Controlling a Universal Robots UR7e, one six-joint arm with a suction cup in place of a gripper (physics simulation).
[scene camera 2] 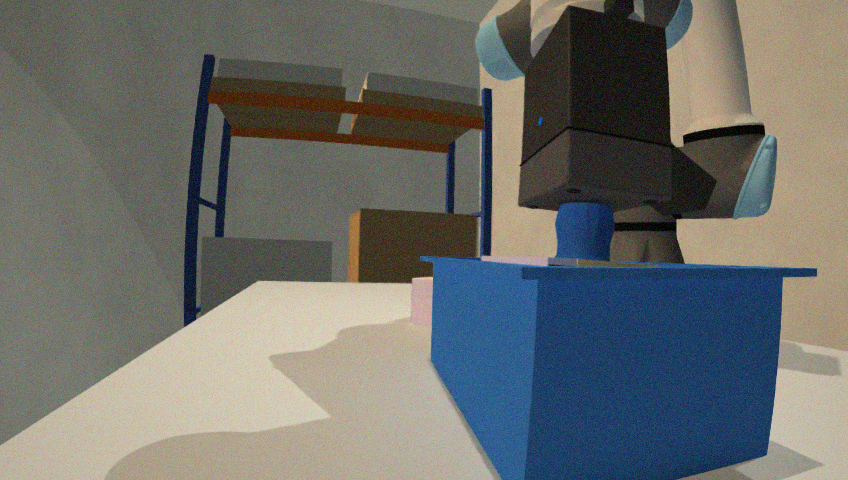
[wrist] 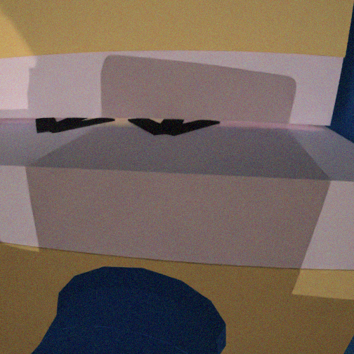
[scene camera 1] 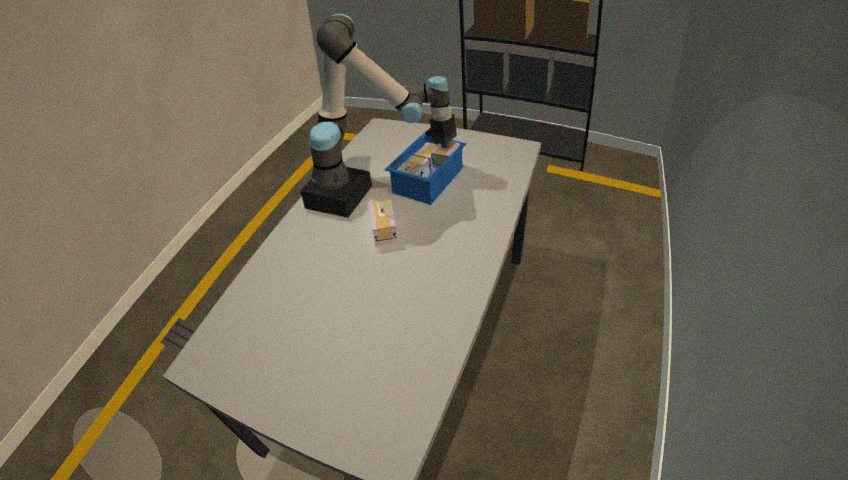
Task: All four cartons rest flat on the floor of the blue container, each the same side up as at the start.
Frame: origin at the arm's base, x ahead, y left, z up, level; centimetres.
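Where they show: end effector, tool point: (scene camera 2: 580,283) (scene camera 1: 445,148); arm's base, origin of the base link: (scene camera 1: 330,179).
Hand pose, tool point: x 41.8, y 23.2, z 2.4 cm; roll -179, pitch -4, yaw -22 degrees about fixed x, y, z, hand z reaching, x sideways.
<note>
Each offset is from my tool point to the top centre of the thing. Level surfaces: height alone.
My suction cup (scene camera 1: 445,143) (scene camera 2: 583,258) (wrist: 140,310) is on and holds a carton @[dz +1.5, dx +0.3, dy -1.2 cm] (scene camera 1: 443,155) (scene camera 2: 514,259) (wrist: 260,295) by its yellow and pink top. The held carton is roughly level, at rim height in the far part of the blue container @[dz +1.1, dx -6.1, dy -7.6 cm] (scene camera 1: 410,186) (scene camera 2: 654,356). Other cartons @[dz -2.0, dx -11.9, dy -11.7 cm] (scene camera 1: 416,163) lie lower beside it in the container; their exact number is unclear. In the wrist view, a neighbouring carton (wrist: 175,25) shows beyond the held one. Another carton @[dz -2.9, dx -15.1, dy -39.8 cm] (scene camera 1: 383,223) (scene camera 2: 421,300) lies flat on the table, outside the container. The held carton's underside is hidden.
The dark robot base (scene camera 1: 337,193) stands on the table @[dz -10.9 cm] (scene camera 1: 357,309) (scene camera 2: 238,327), left of the container in scene camera 1. A black shelf rack (scene camera 1: 535,134) stands behind the table. A blue and orange rack (scene camera 2: 200,148) with boxes stands in the background of scene camera 2.
</note>
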